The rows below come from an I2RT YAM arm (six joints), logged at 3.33 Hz.
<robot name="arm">
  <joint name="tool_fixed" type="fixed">
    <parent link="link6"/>
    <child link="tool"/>
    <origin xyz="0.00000 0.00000 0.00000" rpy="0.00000 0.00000 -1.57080"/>
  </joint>
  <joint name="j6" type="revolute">
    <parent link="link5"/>
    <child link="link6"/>
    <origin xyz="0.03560 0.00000 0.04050" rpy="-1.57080 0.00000 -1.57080"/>
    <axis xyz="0 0 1"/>
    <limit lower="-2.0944" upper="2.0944"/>
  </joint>
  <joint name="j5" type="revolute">
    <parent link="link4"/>
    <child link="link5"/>
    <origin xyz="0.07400 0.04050 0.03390" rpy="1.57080 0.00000 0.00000"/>
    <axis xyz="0 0 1"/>
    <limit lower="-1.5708" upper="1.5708"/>
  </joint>
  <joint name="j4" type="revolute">
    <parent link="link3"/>
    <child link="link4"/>
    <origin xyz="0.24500 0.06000 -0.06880"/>
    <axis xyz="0 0 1"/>
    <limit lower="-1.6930" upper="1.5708"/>
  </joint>
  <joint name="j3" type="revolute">
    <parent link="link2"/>
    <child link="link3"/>
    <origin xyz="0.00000 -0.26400 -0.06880" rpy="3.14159 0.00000 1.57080"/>
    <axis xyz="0 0 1"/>
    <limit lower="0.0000" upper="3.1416"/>
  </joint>
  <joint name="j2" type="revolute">
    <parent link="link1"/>
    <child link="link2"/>
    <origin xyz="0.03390 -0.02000 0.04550" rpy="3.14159 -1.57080 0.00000"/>
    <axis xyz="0 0 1"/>
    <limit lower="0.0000" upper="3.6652"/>
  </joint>
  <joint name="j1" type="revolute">
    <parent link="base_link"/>
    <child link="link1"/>
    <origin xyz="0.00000 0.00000 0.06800" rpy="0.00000 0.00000 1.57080"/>
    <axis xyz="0 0 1"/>
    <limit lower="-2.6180" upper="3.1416"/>
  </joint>
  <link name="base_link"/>
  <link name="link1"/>
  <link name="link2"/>
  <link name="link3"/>
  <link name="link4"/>
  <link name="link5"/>
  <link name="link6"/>
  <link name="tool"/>
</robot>
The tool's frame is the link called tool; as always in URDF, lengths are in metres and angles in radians.
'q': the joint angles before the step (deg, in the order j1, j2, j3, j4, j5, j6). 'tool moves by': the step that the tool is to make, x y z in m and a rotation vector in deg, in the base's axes. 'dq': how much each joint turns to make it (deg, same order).
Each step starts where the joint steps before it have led.
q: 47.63, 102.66, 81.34, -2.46, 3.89, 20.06
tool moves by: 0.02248, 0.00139, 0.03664, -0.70, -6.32, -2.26
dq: -1.84, 2.57, 9.84, -3.05, 2.27, -4.58
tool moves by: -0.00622, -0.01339, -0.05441, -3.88, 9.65, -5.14
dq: -0.44, -0.57, -9.09, -1.76, 2.52, 5.80
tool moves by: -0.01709, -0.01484, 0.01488, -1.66, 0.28, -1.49
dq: 0.43, -5.03, -2.23, -4.20, 2.14, 0.15
